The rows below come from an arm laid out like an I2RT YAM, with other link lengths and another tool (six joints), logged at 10 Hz.
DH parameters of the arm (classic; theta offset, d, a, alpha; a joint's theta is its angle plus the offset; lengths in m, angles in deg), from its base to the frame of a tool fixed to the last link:
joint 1: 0 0.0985 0.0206 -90
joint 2: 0 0 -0.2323 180
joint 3: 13.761 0 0.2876 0
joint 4: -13.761 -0.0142 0.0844 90
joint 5: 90 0.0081 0 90
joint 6: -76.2 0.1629 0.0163 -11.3
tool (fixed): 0 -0.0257 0 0
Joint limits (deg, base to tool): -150..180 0..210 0..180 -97..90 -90..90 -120..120
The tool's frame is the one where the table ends.
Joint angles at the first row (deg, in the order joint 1, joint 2, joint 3, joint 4, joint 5, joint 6):
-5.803, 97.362, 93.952, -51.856, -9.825, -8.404
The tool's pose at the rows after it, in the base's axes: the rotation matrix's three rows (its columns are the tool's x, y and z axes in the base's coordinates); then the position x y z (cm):
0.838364 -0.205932 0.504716; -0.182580 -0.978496 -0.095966; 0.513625 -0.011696 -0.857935; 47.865 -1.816 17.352
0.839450 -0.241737 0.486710; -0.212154 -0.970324 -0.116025; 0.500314 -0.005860 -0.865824; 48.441 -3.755 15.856
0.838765 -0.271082 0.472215; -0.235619 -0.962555 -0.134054; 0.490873 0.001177 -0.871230; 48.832 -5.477 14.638
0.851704 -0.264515 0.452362; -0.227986 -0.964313 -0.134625; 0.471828 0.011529 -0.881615; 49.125 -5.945 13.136
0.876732 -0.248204 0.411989; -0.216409 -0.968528 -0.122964; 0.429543 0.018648 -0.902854; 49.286 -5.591 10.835
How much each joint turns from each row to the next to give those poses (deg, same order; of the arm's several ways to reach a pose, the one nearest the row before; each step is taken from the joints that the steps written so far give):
-1.180, 4.503, 0.132, 1.399, 0.503, -0.786
-2.142, 2.272, 0.108, 1.224, 0.197, -0.176
-1.858, 1.880, 0.153, 1.028, 0.240, -0.283
-0.502, 2.077, 0.154, 0.481, 0.000, -1.028
0.414, 2.864, 0.110, -0.066, -0.022, -0.569

